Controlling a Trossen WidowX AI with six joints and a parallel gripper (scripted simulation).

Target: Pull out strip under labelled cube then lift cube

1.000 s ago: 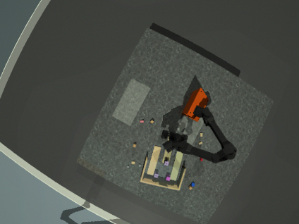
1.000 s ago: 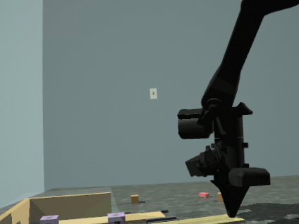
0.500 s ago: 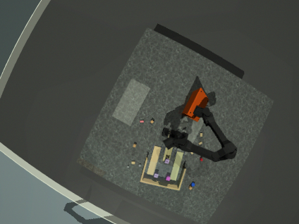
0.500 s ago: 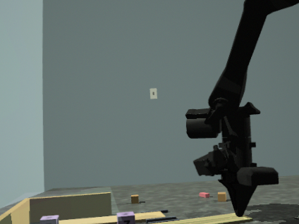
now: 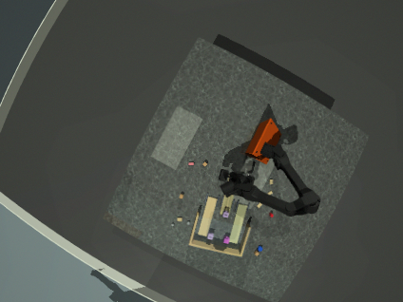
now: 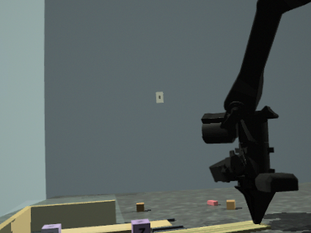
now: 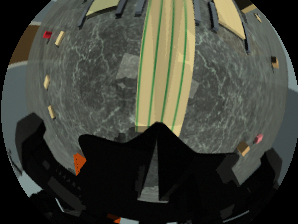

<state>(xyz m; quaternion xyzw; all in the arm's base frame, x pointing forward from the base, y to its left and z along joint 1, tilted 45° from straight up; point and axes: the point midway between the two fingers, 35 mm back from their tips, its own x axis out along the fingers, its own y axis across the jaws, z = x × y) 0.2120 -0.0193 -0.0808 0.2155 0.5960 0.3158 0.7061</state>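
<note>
My gripper tip is now 110 mm short of the strip and 30 mm to the right of it. The rest, counted from my gripper tip: blue piece: 360 mm to the left, 340 mm ahead; then pink block: 260 mm to the right, 40 mm ahead; then red piece: 320 mm to the left, 120 mm ahead, 10 mm above.
</note>
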